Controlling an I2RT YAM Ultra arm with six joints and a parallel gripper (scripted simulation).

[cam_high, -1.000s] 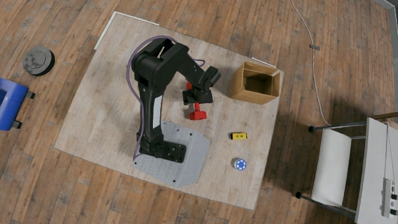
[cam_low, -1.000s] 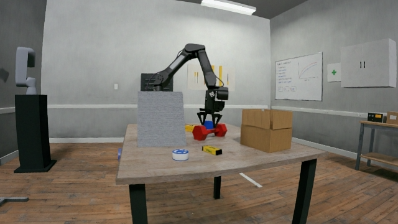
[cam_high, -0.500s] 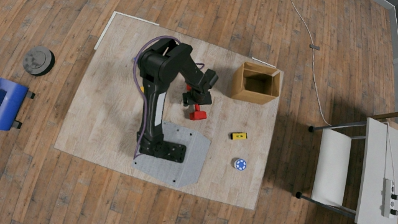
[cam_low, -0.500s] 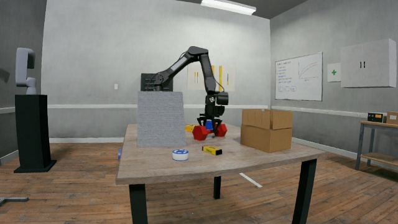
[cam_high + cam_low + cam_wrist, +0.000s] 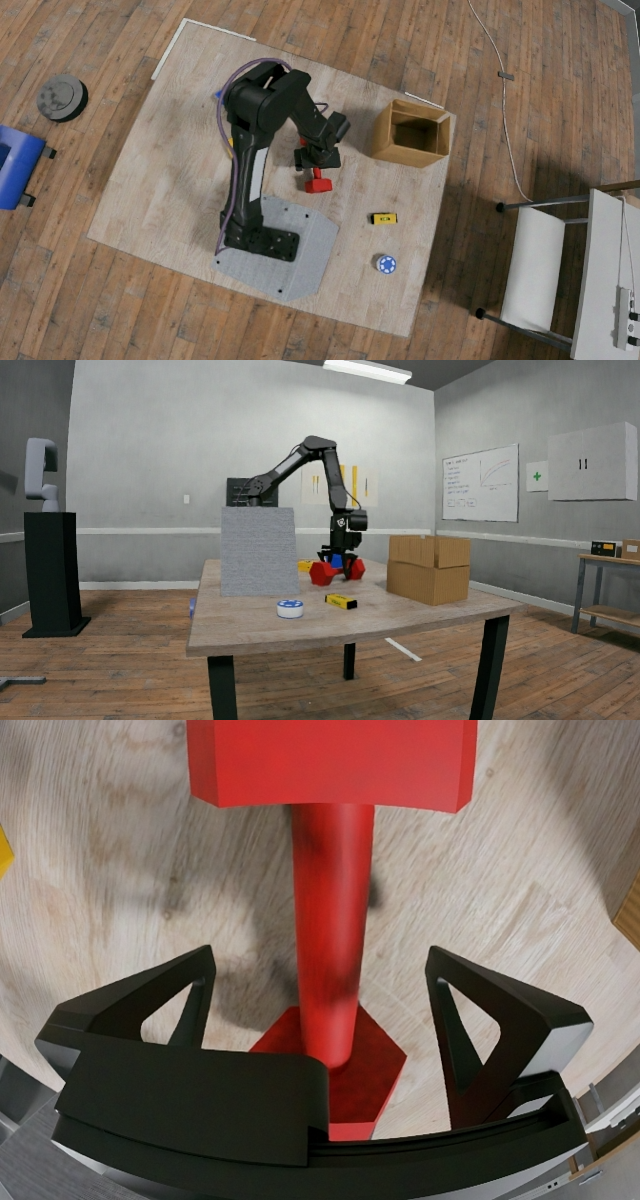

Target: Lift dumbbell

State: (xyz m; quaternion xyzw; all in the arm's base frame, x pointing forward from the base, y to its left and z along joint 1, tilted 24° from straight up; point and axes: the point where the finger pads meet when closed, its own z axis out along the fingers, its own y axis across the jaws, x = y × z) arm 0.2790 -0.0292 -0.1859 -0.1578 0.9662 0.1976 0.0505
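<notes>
My gripper is now 1 cm short of the red dumbbell. The rest, counted from my hand: blue tray 15 cm ahead, 32 cm to the left, 1 cm below.
</notes>
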